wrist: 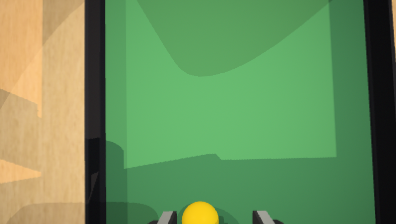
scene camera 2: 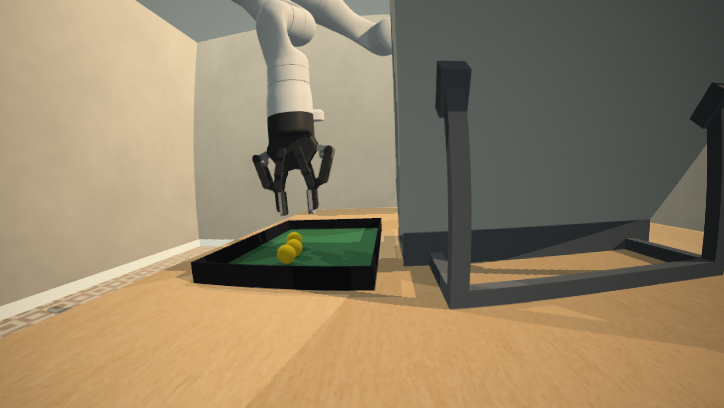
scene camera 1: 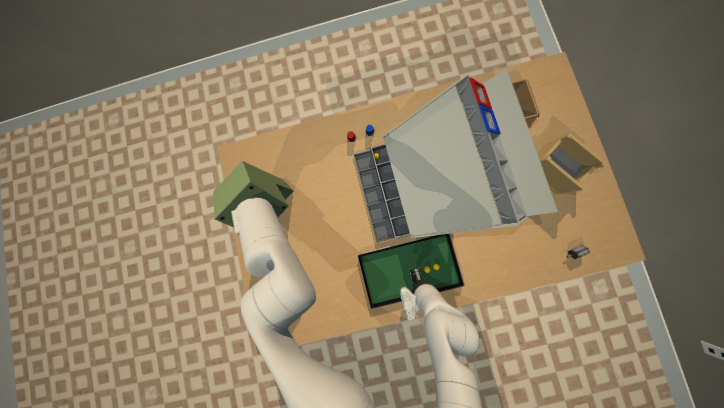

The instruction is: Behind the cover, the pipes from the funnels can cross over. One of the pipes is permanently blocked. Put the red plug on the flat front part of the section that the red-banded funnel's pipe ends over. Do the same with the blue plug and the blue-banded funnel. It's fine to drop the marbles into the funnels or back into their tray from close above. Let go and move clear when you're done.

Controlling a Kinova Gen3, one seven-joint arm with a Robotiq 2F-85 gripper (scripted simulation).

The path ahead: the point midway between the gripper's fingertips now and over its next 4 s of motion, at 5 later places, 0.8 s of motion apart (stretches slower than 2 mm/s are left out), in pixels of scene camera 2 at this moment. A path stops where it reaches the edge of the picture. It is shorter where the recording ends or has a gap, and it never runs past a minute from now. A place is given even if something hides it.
My gripper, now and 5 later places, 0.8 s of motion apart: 298, 214; 298, 235; 299, 241; 299, 246; 296, 165; 295, 142
